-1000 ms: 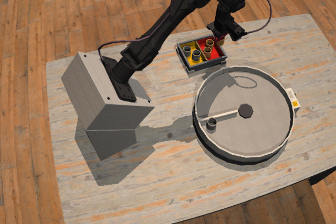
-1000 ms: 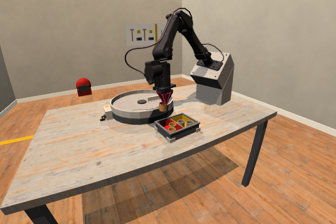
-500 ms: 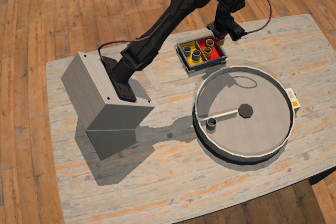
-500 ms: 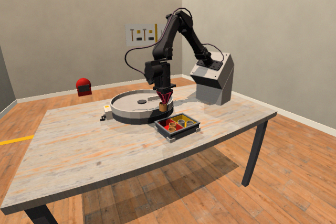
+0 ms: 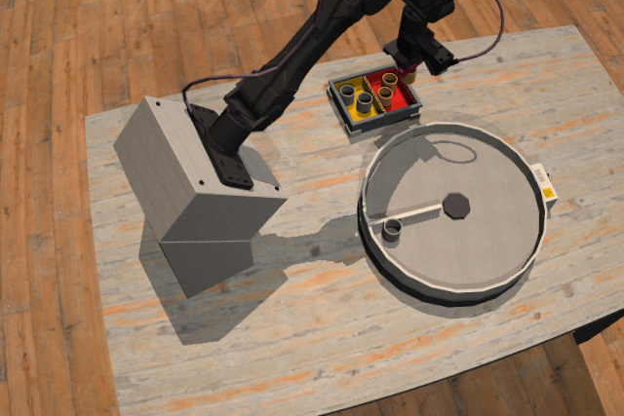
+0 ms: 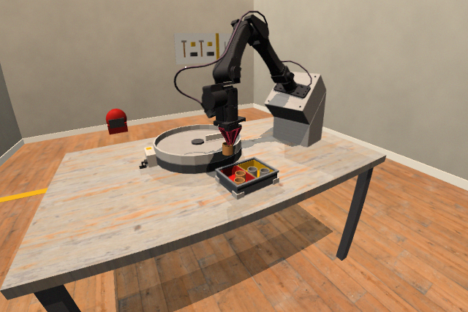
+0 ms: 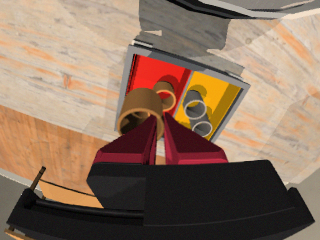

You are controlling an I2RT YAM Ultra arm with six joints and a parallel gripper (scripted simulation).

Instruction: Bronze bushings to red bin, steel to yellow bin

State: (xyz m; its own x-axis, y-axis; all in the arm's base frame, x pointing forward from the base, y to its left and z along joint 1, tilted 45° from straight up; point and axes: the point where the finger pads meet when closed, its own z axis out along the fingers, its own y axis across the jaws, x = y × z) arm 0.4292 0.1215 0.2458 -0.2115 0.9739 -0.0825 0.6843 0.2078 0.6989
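Now: hand 140 mm above the red bin and 40 mm to the right of it. Also, from my hand: turntable 310 mm to the right, 100 mm below, 10 mm behind; two-part bin tray 130 mm below, 40 mm to the left, 40 mm behind; yellow bin 140 mm below, 90 mm behind, 40 mm to the left.
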